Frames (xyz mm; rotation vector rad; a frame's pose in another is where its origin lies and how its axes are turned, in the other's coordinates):
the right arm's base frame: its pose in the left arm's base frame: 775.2 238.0 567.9 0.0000 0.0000 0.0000
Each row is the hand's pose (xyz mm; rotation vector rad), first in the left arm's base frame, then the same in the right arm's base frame.
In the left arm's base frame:
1: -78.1 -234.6 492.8 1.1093 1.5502 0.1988
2: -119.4 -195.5 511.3 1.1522 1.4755 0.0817
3: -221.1 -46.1 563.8 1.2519 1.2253 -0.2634
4: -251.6 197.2 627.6 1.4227 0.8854 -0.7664
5: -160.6 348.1 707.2 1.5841 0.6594 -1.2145
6: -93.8 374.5 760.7 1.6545 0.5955 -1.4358
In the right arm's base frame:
1: -853.3 -472.6 -75.1 1.1093 1.5502 0.1988
2: -894.6 -433.5 -56.6 1.1522 1.4755 0.0817
3: -996.3 -284.1 -4.1 1.2519 1.2253 -0.2634
4: -1026.8 -40.8 59.7 1.4227 0.8854 -0.7664
5: -935.8 110.1 139.3 1.5841 0.6594 -1.2145
6: -869.0 136.5 192.8 1.6545 0.5955 -1.4358

